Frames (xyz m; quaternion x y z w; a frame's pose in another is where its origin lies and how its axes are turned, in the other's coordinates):
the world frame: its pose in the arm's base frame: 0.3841 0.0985 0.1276 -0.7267 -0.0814 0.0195 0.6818
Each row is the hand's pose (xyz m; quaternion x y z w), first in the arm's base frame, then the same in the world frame.
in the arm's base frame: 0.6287 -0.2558 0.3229 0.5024 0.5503 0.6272 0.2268
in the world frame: 0.2060 -0.1515 -0.3976 -0.5691 0.0719 -0.7822 0.2430
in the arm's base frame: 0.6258 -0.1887 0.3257 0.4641 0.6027 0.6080 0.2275
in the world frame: 0.2131 -0.1584 -0.3311 -0.5430 0.0214 -0.8103 0.2194
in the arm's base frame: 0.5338 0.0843 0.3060 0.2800 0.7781 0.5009 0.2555
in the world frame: 0.1603 -0.1628 -0.0473 -0.4325 -0.1818 -0.8792 0.0828
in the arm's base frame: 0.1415 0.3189 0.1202 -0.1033 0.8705 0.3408 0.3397
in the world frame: -0.2079 -0.0275 0.2520 0.2212 0.3755 0.8668 0.2425
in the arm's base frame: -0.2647 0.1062 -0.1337 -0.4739 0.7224 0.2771 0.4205
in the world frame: -0.6602 0.1998 0.1162 0.0191 0.3346 0.7443 0.5777
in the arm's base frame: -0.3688 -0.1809 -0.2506 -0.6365 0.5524 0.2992 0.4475
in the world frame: -0.8141 0.3229 -0.1448 -0.0736 0.2080 0.6485 0.7285
